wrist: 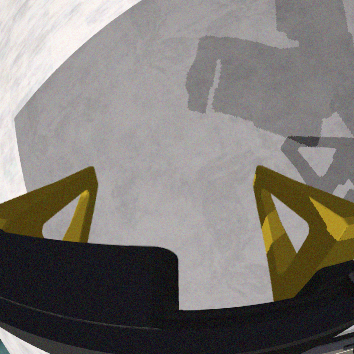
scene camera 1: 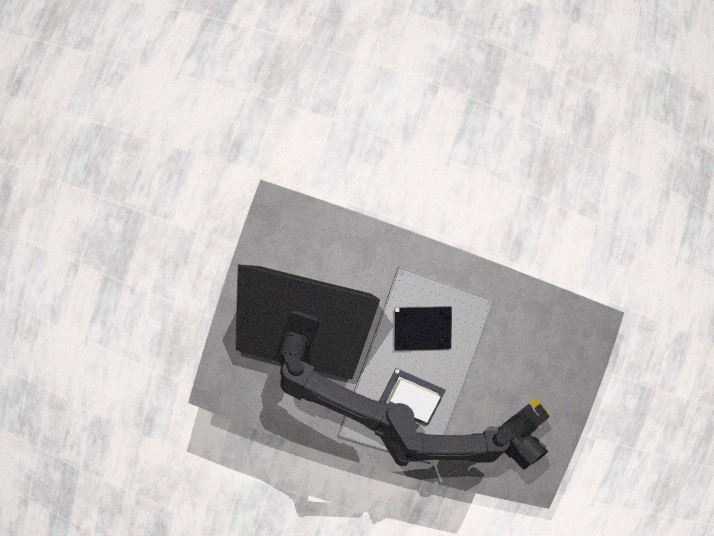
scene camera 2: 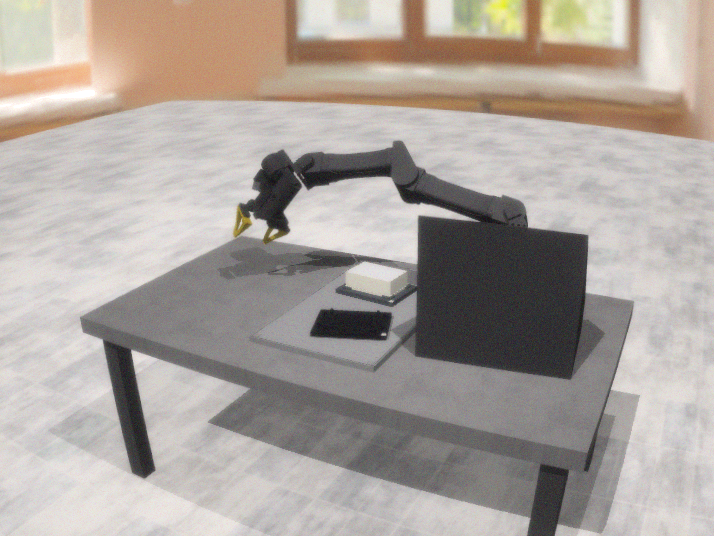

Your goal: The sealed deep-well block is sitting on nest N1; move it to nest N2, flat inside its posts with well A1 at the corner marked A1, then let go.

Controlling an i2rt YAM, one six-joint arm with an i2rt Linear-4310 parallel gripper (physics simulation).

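Places are measured from the arm's base along level axes (x ahead, y left, z up), in millimetres.
Pixels of known places: gripper, fingertip midpoint: (wrist: 174, 174) (scene camera 1: 531, 417) (scene camera 2: 249, 239); arm's base at its link origin: (scene camera 1: 296, 338) (scene camera 2: 513, 269).
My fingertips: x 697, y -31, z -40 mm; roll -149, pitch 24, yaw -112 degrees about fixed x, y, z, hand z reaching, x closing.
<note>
For each thing: its top centre in the pictures, then the offset to it from my fingertips. Level surfaces: height alone.
- white sealed block at its top centre: (scene camera 2: 376, 271) (scene camera 1: 414, 401) 336 mm back, 55 mm right, 53 mm down
- black nest N2 at its top centre: (scene camera 2: 351, 317) (scene camera 1: 424, 328) 372 mm back, 147 mm left, 85 mm down
- small white mark at its top centre: (scene camera 2: 383, 334) (scene camera 1: 397, 309) 461 mm back, 174 mm left, 95 mm down
- table at its surface level: 120 mm down
The white sealed block (scene camera 1: 416, 399) (scene camera 2: 376, 278) sits on the dark nest N1 (scene camera 1: 395, 381) (scene camera 2: 366, 296), with the arm over part of both in scene camera 1. I cannot make out its well A1. The black nest N2 (scene camera 1: 422, 328) (scene camera 2: 350, 324) holds nothing; a small white mark (scene camera 1: 396, 309) (scene camera 2: 384, 334) is at one corner, and small posts stand at its edge. My gripper (scene camera 1: 539, 408) (scene camera 2: 250, 239) (wrist: 174, 174) is open and empty, raised above the table, well to the side of both nests. The block and nests do not show in the wrist view.
Both nests are on a light grey perforated board (scene camera 1: 468, 323) (scene camera 2: 317, 347). A large black box-like panel (scene camera 1: 328, 300) (scene camera 2: 501, 300) stands on the table (scene camera 1: 553, 346) (scene camera 2: 167, 311) (wrist: 135, 110) beside the board, near the arm's base. The arm reaches past the N1 side.
</note>
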